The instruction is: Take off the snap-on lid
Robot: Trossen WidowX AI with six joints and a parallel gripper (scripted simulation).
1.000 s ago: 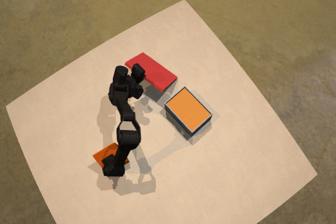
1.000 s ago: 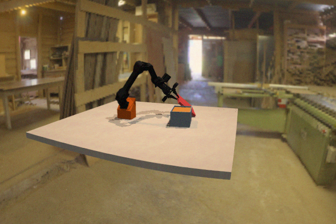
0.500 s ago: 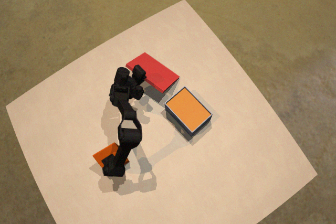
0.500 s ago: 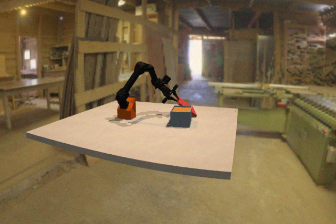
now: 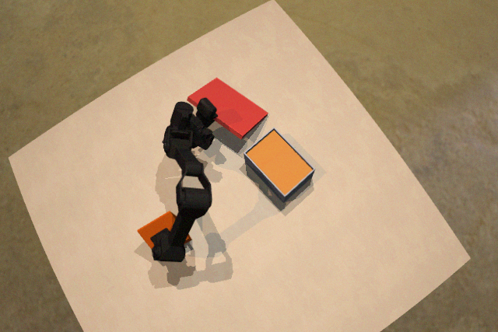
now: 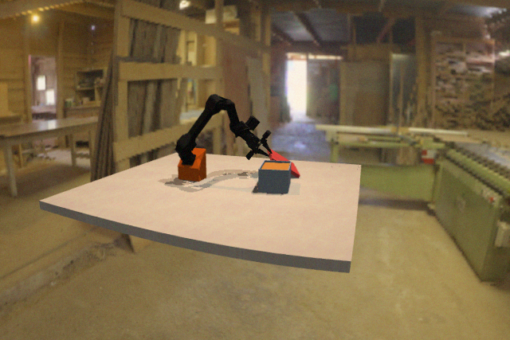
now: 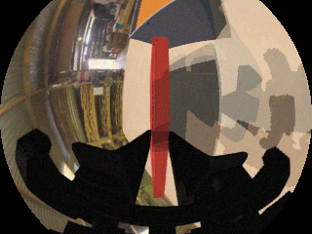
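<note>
Now: the red lid 60 mm ahead of my gripper tip, 40 mm below it and 30 mm to the left of it. Also, from my gripper tip: storage box: 250 mm to the right, 90 mm ahead, 50 mm below.
</note>
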